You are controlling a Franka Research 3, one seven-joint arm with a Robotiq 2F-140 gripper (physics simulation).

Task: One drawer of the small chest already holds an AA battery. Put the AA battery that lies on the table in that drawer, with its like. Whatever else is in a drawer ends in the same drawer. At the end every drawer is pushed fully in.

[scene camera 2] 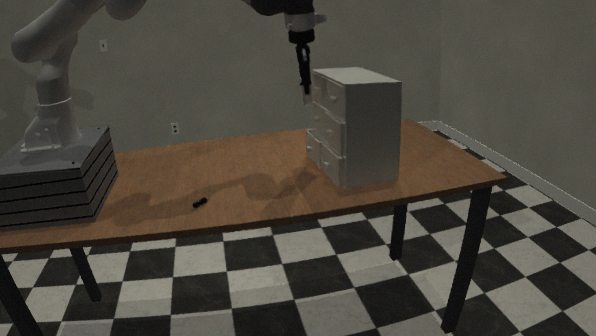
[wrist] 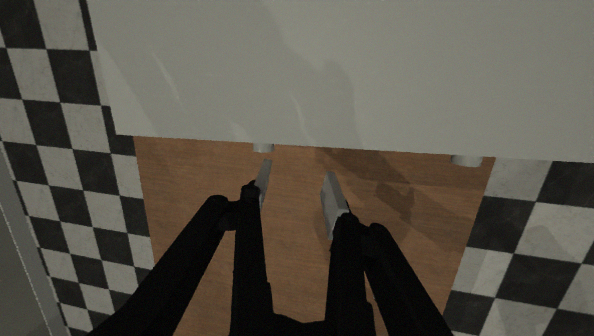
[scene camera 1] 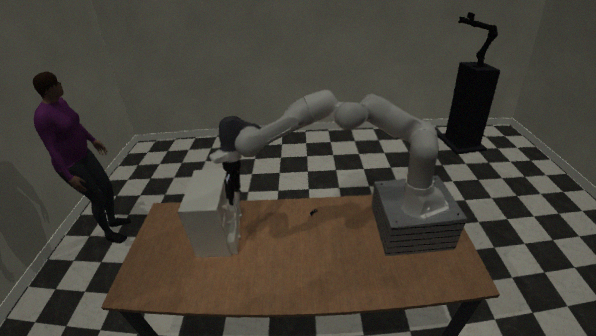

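Observation:
The small white chest (scene camera 1: pixel 207 227) (scene camera 2: pixel 372 132) (wrist: pixel 400 75) stands upright on the table, with drawer fronts and round knobs. I cannot tell whether every drawer is fully in, and the drawer contents are hidden. The dark AA battery (scene camera 1: pixel 313 212) (scene camera 2: pixel 200 202) lies on the table between the chest and the arm's base. My gripper (scene camera 1: pixel 231 202) (scene camera 2: pixel 307 96) (wrist: pixel 296 178) is partly open and empty, pointing down in front of the chest's upper drawers. In the wrist view, one knob (wrist: pixel 263 148) is just beyond the left fingertip, and another knob (wrist: pixel 466 160) is farther right.
The wooden table (scene camera 1: pixel 300 280) (scene camera 2: pixel 240 155) (wrist: pixel 200 175) carries the chest and the layered grey base block (scene camera 1: pixel 420 237) (scene camera 2: pixel 100 175) of the arm. A person in purple (scene camera 1: pixel 60 125) stands beyond the table's left end. A black pedestal (scene camera 1: pixel 472 105) stands behind at the right.

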